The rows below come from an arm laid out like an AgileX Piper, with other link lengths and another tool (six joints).
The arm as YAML. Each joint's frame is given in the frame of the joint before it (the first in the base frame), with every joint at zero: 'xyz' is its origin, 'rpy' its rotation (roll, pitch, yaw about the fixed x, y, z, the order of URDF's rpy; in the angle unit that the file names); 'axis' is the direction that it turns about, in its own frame. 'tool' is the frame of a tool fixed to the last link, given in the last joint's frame.
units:
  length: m
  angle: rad
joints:
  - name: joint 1
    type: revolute
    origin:
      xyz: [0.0, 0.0, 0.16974]
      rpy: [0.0, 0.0, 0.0]
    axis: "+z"
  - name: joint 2
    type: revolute
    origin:
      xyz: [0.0, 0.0, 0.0]
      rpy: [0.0, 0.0, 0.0]
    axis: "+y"
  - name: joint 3
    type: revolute
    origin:
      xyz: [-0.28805, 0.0, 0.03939]
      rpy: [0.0, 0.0, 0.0]
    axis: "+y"
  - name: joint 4
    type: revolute
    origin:
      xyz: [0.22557, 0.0, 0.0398]
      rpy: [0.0, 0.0, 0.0]
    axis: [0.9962, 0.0, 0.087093]
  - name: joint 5
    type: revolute
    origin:
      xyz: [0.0, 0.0, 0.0]
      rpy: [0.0, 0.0, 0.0]
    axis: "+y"
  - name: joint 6
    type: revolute
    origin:
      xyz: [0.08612, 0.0, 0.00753]
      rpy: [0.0, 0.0, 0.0]
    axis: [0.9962, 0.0, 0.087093]
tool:
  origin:
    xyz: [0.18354, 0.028, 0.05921]
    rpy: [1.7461, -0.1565, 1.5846]
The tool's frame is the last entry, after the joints.
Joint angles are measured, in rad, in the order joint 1, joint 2, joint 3, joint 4, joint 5, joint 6. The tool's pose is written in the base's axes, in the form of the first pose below.
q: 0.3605 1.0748 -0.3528 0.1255 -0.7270 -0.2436
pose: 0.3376, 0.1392, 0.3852, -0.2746, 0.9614, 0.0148, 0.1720, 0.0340, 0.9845
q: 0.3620 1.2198 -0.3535 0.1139 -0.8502 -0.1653
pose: 0.3592, 0.1448, 0.3666, -0.2768, 0.9582, 0.0727, 0.2067, -0.0145, 0.9783
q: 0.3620 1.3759 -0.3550 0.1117 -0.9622 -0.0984
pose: 0.3815, 0.1490, 0.3375, -0.2681, 0.9553, 0.1247, 0.2597, -0.0530, 0.9642
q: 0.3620 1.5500 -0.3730 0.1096 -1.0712 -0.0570
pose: 0.4047, 0.1551, 0.3026, -0.2567, 0.9548, 0.1501, 0.3088, -0.0662, 0.9488
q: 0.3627 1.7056 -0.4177 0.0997 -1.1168 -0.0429
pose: 0.4265, 0.1654, 0.2636, -0.2541, 0.9556, 0.1492, 0.3675, -0.0473, 0.9288
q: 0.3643 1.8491 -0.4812 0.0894 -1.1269 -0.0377
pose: 0.4470, 0.1766, 0.2228, -0.2545, 0.9564, 0.1430, 0.4277, -0.0213, 0.9037
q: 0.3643 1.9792 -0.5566 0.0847 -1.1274 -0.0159
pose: 0.4669, 0.1845, 0.1865, -0.2466, 0.9563, 0.1572, 0.4778, -0.0211, 0.8782
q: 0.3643 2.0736 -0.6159 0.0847 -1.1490 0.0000
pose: 0.4811, 0.1891, 0.1655, -0.2403, 0.9558, 0.1692, 0.4920, -0.0303, 0.8700
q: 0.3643 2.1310 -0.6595 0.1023 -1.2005 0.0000
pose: 0.4928, 0.1881, 0.1647, -0.2290, 0.9580, 0.1725, 0.4601, -0.0496, 0.8865
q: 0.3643 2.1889 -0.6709 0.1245 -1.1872 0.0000
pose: 0.4961, 0.1830, 0.1342, -0.1983, 0.9655, 0.1689, 0.5094, -0.0457, 0.8593
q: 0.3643 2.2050 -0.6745 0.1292 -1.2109 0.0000
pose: 0.4974, 0.1819, 0.1335, -0.1953, 0.9662, 0.1684, 0.4996, -0.0497, 0.8648
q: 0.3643 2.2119 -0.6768 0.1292 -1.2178 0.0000
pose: 0.4978, 0.1820, 0.1325, -0.1956, 0.9662, 0.1679, 0.4975, -0.0498, 0.8660
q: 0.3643 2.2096 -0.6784 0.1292 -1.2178 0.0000
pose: 0.4983, 0.1822, 0.1342, -0.1962, 0.9660, 0.1685, 0.4943, -0.0510, 0.8678
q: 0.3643 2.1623 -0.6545 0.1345 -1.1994 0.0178
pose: 0.4946, 0.1785, 0.1467, -0.1875, 0.9638, 0.1894, 0.4941, -0.0741, 0.8662
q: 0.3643 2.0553 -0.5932 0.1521 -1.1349 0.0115
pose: 0.4822, 0.1697, 0.1634, -0.1700, 0.9666, 0.1919, 0.5101, -0.0803, 0.8563
